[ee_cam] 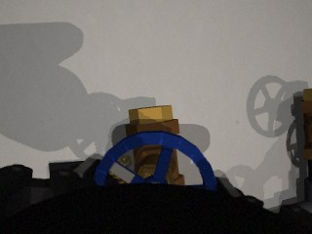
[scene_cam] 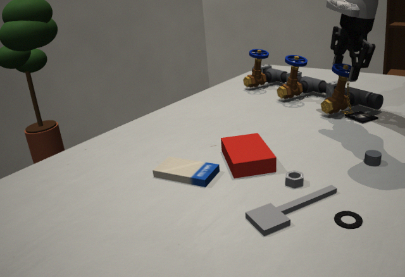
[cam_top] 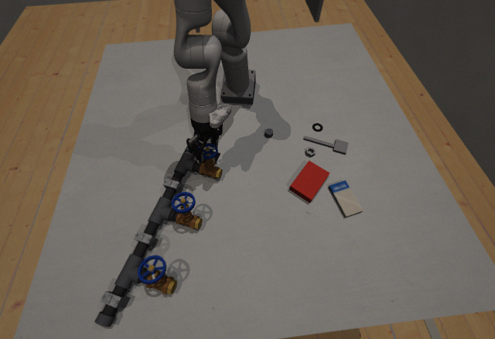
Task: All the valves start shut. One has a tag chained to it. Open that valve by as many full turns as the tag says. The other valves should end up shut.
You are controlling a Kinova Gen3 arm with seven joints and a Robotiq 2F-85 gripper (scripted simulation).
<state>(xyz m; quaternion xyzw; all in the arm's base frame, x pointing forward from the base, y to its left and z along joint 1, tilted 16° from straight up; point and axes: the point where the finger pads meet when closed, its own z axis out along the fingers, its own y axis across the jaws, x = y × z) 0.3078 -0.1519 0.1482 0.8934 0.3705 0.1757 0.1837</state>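
Now: the black tag 4 cm behind my hand and 12 cm below it. The rest, counted from my hand: red block: 13 cm ahead, 31 cm to the left, 11 cm below; then small grey cylinder: 10 cm behind, 23 cm to the left, 11 cm below; then grey paddle-shaped tool: 44 cm to the left, 12 cm below.
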